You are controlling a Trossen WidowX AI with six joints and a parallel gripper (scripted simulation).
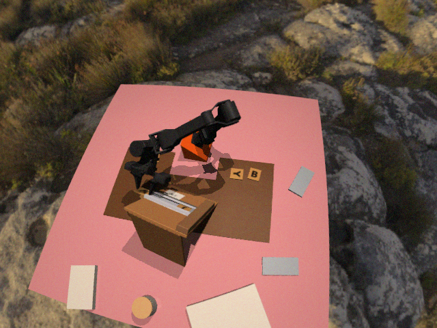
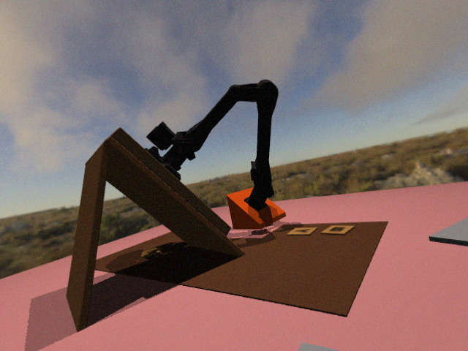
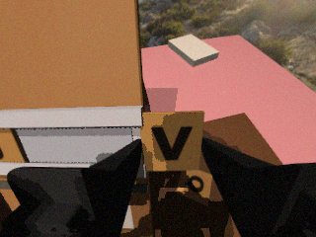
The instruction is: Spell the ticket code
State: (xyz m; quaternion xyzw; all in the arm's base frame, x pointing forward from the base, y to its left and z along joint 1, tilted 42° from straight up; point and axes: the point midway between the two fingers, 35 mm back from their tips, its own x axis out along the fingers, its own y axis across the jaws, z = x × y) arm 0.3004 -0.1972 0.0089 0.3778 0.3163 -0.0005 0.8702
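My gripper tip is 30 mm past the white ticket, 100 mm to the right of it and 80 mm above it. Also, from my gripper tip: brown mat 130 mm behind, 140 mm to the left, 160 mm below; white block 420 mm ahead, 230 mm to the right, 150 mm below.
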